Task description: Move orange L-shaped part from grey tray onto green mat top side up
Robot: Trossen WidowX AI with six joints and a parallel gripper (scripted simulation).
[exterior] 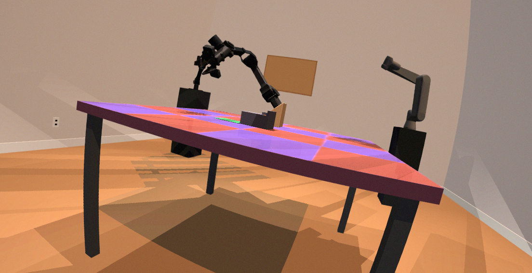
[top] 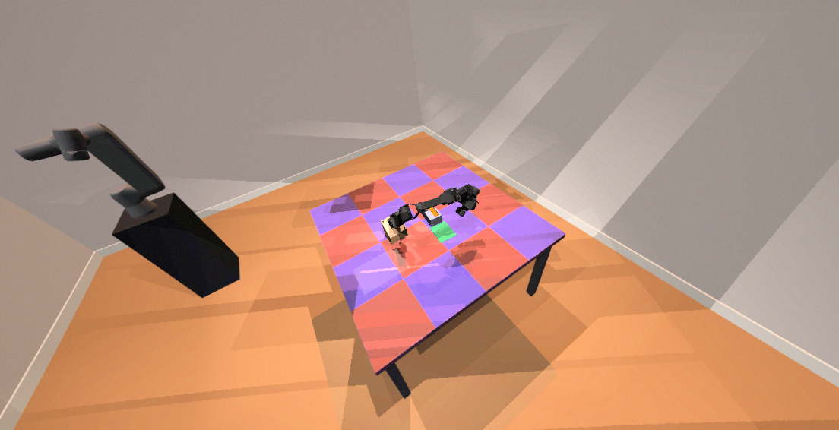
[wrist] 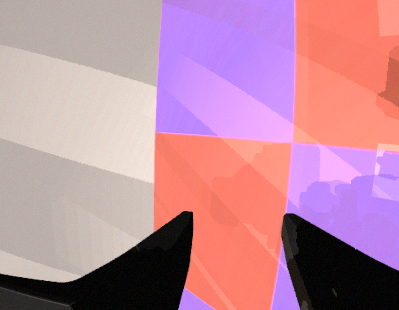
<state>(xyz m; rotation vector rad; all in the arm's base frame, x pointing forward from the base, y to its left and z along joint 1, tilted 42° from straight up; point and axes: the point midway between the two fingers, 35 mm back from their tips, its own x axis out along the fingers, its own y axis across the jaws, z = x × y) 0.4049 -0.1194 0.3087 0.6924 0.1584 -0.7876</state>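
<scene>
Now: gripper tip 160 mm past the orange L-shaped part, 290 mm to the right of it and 170 mm above it.
</scene>
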